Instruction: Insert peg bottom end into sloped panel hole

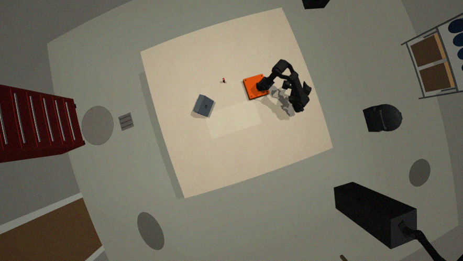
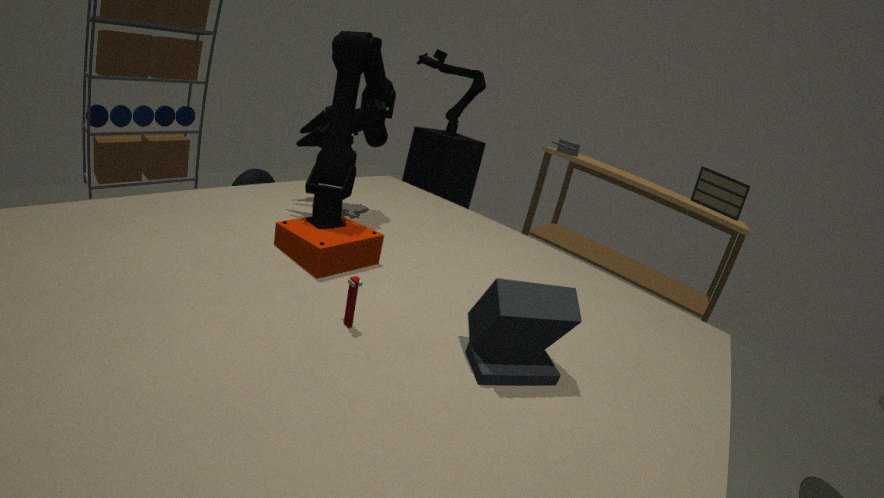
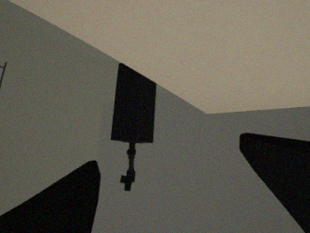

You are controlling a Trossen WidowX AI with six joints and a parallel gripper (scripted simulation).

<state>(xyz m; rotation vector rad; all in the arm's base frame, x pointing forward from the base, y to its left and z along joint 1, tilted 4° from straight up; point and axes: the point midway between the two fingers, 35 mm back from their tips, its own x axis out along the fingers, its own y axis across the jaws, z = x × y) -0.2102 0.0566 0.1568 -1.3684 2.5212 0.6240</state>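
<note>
Right now the red peg is 500 mm ahead of my gripper tip, 130 mm to the right of it and 130 mm below it. Round my gripper tip: grey sloped panel: 680 mm ahead, 40 mm to the left, 100 mm below.
</note>
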